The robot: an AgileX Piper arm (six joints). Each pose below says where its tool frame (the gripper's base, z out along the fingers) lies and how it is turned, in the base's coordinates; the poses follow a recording.
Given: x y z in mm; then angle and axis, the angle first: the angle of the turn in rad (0 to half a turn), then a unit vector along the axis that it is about.
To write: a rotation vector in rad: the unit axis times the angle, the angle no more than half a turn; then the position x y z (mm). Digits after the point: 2 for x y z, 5 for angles.
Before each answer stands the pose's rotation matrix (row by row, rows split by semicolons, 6 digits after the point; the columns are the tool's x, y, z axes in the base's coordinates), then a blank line. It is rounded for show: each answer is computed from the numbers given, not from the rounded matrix.
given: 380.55 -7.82 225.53 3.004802 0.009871 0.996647 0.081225
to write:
-0.990465 0.008508 0.137503; 0.030660 0.986673 0.159803; -0.134311 0.162495 -0.977525

0.02966 2.99473 0.24407 380.55 -7.82 225.53
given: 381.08 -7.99 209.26 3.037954 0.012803 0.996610 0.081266
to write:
-0.994307 0.017044 0.105178; 0.033858 0.986500 0.160222; -0.101027 0.162871 -0.981461

0.03889 3.02766 0.24688 381.08 -7.99 209.26
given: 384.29 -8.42 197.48 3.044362 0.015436 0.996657 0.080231
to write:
-0.994801 0.022907 0.099224; 0.038485 0.986681 0.158049; -0.094282 0.161046 -0.982433

0.04699 3.03418 0.24425 384.29 -8.42 197.48
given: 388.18 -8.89 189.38 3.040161 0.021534 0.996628 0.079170
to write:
-0.993935 0.034796 0.104317; 0.050829 0.986571 0.155220; -0.097515 0.159581 -0.982357

0.06547 3.02991 0.24069 388.18 -8.89 189.38
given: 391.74 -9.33 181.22 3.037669 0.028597 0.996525 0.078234
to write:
-0.992974 0.048726 0.107839; 0.064957 0.986161 0.152537; -0.098914 0.158470 -0.982397

0.08687 3.02711 0.23765 391.74 -9.33 181.22
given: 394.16 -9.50 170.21 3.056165 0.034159 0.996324 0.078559
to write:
-0.994024 0.061240 0.090367; 0.074646 0.985350 0.153340; -0.079653 0.159170 -0.984033

0.10440 3.04493 0.24009 394.16 -9.50 170.21
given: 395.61 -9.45 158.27 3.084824 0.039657 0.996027 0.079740
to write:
-0.995246 0.074411 0.062832; 0.083459 0.984151 0.156468; -0.050193 0.160968 -0.985682

0.12233 3.07257 0.24598 395.61 -9.45 158.27
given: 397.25 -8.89 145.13 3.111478 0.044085 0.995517 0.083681
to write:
-0.995660 0.085235 0.037352; 0.090274 0.982112 0.165247; -0.022599 0.167901 -0.985545

0.13717 3.09753 0.26037 397.25 -8.89 145.13
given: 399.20 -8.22 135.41 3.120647 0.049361 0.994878 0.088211
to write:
-0.994908 0.096358 0.029544; 0.100053 0.979567 0.174465; -0.012129 0.176533 -0.984220

0.15404 3.10466 0.27528 399.20 -8.22 135.41
